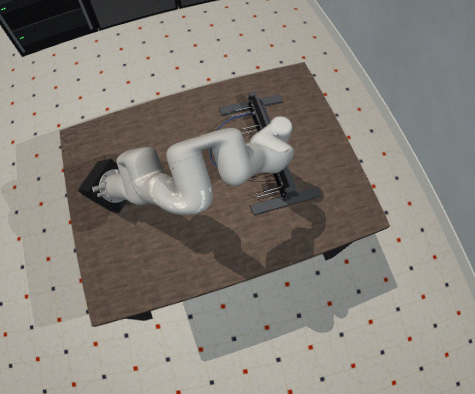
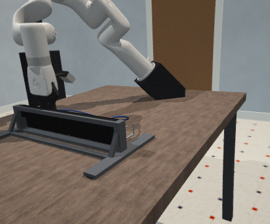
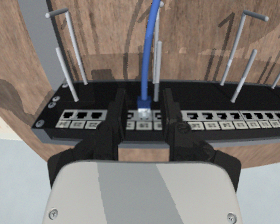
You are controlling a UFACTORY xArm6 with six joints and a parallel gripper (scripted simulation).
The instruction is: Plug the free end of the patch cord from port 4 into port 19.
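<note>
The plug is 2 cm below my hand and 2 cm ahead of it.
</note>
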